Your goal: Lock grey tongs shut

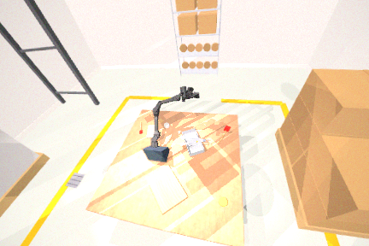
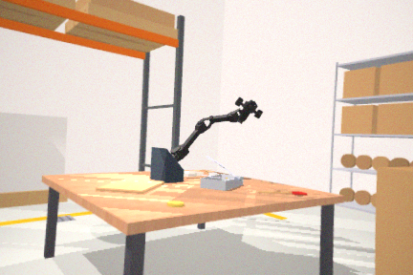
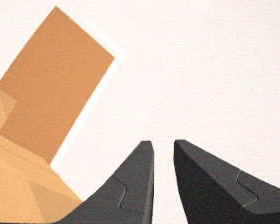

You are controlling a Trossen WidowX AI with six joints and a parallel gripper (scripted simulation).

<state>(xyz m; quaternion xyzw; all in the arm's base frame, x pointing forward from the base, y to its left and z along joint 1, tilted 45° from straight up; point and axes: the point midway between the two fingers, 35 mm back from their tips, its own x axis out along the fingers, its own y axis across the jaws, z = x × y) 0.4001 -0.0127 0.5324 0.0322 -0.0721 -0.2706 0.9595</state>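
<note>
The tong arm lies 42 cm below my gripper tip, 20 cm to the right of it and 4 cm behind it. From my gripper tip the other things lie so: silver roasting tin (51 cm below, 17 cm to the right, 5 cm behind); then red-headed tool (53 cm below, 28 cm ahead, 2 cm to the left); then yellow lock tab (48 cm below, 19 cm to the right).
</note>
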